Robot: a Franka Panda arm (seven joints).
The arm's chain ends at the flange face. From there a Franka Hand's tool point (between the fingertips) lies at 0.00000 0.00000 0.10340 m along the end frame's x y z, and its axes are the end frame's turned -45 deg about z.
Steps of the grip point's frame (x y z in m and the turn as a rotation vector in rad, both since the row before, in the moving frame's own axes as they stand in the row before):
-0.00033 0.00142 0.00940 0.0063 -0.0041 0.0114
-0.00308 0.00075 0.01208 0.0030 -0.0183 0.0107
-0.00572 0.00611 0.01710 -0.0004 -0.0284 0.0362
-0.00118 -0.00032 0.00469 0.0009 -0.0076 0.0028
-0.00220 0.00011 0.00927 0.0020 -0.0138 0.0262
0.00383 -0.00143 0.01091 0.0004 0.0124 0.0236
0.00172 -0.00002 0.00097 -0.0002 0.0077 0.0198
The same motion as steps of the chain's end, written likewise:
0.00153 0.00140 0.00940 0.0016 -0.0074 0.0114
-0.00008 0.00160 0.01210 -0.0108 -0.0151 0.0107
0.00236 0.00630 0.01714 -0.0204 -0.0198 0.0362
-0.00044 0.00012 0.00469 -0.0047 -0.0060 0.0028
-0.00031 0.00079 0.00928 -0.0083 -0.0112 0.0262
0.00081 -0.00279 0.01092 0.0091 0.0085 0.0236
0.00062 -0.00069 0.00097 0.0053 0.0056 0.0198

